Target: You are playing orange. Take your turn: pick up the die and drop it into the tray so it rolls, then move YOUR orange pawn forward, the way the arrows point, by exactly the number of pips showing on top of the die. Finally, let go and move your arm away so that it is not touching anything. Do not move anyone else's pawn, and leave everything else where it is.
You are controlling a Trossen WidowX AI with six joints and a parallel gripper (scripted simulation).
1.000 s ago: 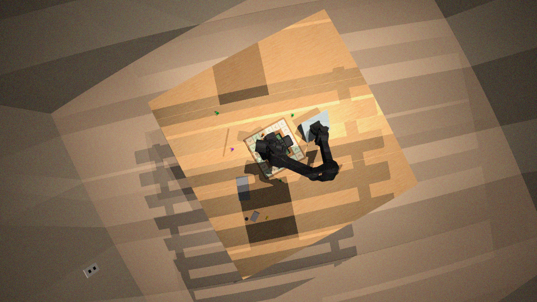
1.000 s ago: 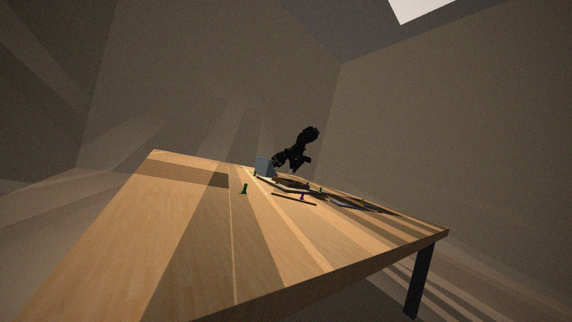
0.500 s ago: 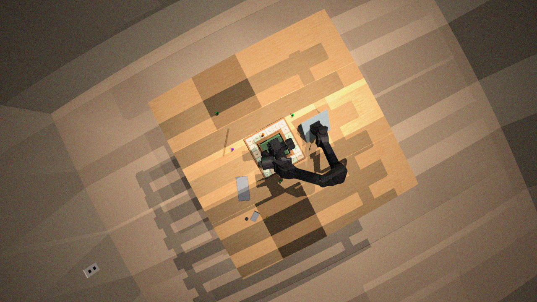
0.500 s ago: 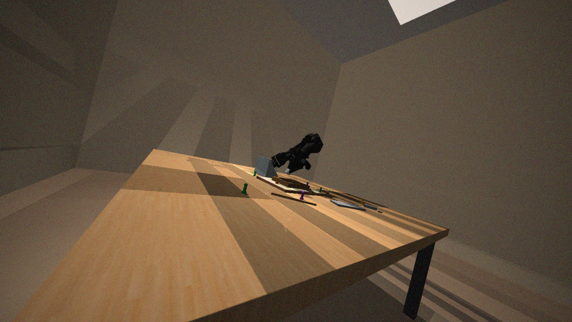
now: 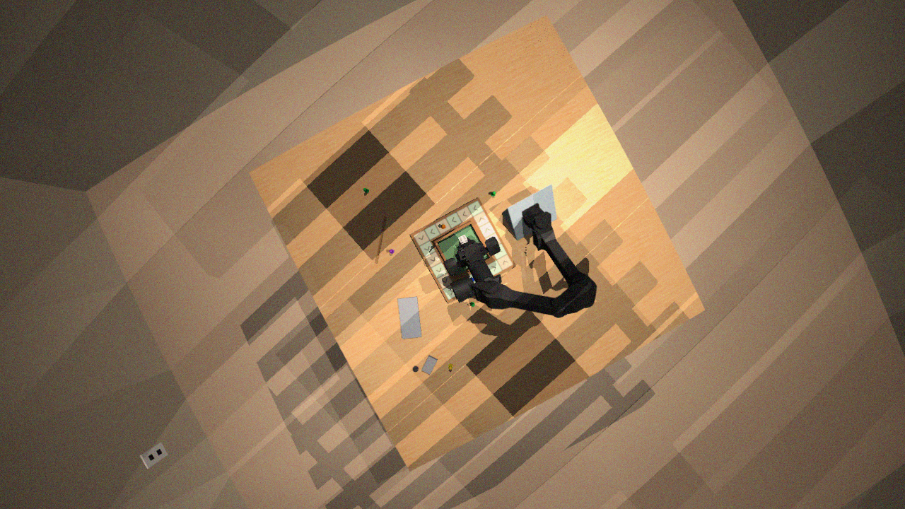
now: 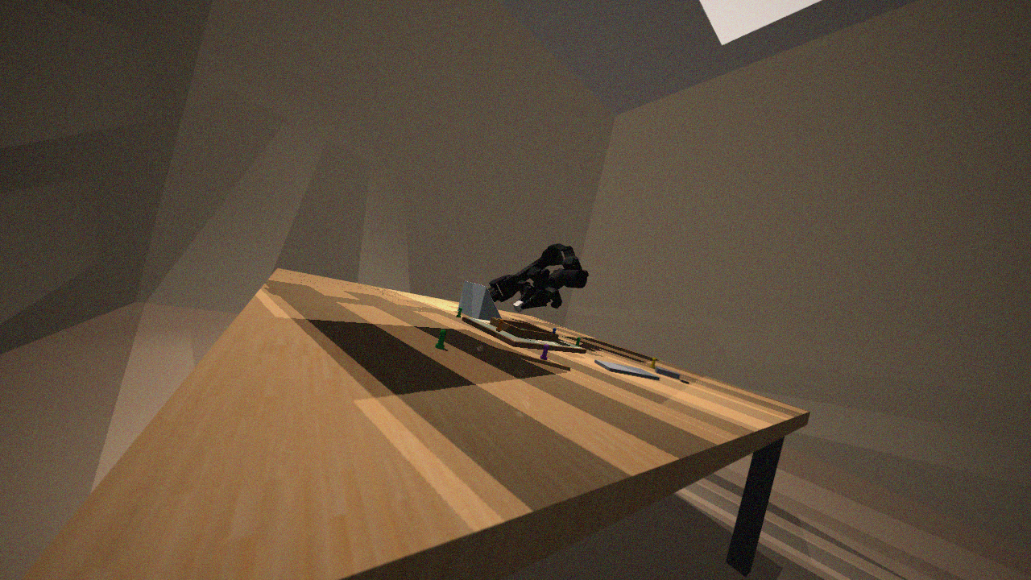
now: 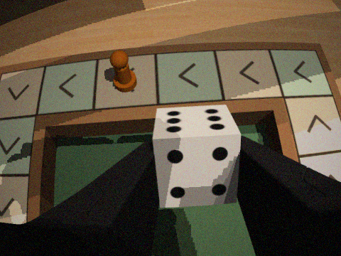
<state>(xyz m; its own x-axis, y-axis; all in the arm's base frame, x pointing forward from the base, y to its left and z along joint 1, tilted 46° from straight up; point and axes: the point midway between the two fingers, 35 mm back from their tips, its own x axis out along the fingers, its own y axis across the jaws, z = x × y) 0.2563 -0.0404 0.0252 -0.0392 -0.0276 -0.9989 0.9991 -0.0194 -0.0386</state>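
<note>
The orange pawn is 80 mm to the right of my gripper tip, 60 mm below it and 40 mm ahead of it. Round my gripper tip: white die (right at my gripper tip); purple pawn (250 mm ahead, 100 mm to the right, 70 mm below); green tray (80 mm below, 30 mm to the left, 10 mm ahead).
</note>
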